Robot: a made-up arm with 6 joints.
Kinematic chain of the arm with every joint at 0, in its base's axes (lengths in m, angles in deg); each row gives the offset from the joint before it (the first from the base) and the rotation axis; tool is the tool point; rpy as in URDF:
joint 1: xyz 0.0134 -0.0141 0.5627 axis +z
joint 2: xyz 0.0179 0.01 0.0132 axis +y
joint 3: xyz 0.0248 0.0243 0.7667 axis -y
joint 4: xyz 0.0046 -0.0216 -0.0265 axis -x
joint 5: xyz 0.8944 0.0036 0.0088 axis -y
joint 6: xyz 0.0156 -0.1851 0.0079 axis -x
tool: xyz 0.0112 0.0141 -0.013 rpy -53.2 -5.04 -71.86
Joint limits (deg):
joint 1: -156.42..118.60
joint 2: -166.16..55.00
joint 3: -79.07..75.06
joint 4: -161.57..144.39
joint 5: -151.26..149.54
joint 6: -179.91..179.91
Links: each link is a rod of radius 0.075 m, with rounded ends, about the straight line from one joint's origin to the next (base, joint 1, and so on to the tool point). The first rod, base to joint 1, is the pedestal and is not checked.
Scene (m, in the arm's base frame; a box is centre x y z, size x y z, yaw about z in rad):
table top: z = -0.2
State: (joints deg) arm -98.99 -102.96 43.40 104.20 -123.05 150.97
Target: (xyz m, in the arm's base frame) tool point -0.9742 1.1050 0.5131
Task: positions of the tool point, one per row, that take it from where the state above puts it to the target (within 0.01 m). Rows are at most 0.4 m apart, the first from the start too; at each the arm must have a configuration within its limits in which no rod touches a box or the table.
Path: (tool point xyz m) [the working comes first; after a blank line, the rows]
Joints at the target: -47.88 -122.41 25.48 97.30 -124.99 150.35
Straight joint move there: clear.

1: -0.0539 1.5475 0.7105
2: -0.3982 1.4748 0.6425
3: -0.7111 1.3235 0.5766
4: -0.9741 1.1051 0.5130

